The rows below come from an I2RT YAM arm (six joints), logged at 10 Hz.
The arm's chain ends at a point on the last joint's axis. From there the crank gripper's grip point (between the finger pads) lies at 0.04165 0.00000 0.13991 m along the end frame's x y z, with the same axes.
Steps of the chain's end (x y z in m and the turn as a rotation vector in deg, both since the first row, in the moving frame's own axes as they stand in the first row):
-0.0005 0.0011 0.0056 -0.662 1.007 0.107
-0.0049 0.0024 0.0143 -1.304 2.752 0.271
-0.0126 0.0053 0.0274 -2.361 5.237 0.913
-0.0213 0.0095 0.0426 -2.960 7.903 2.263
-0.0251 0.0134 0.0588 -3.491 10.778 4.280
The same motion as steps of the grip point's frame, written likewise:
0.0020 0.0028 0.0048 -0.662 1.007 0.107
0.0018 0.0058 0.0121 -1.304 2.752 0.271
-0.0001 0.0117 0.0229 -2.361 5.237 0.913
-0.0026 0.0186 0.0353 -2.960 7.903 2.263
-0.0001 0.0257 0.0482 -3.491 10.778 4.280

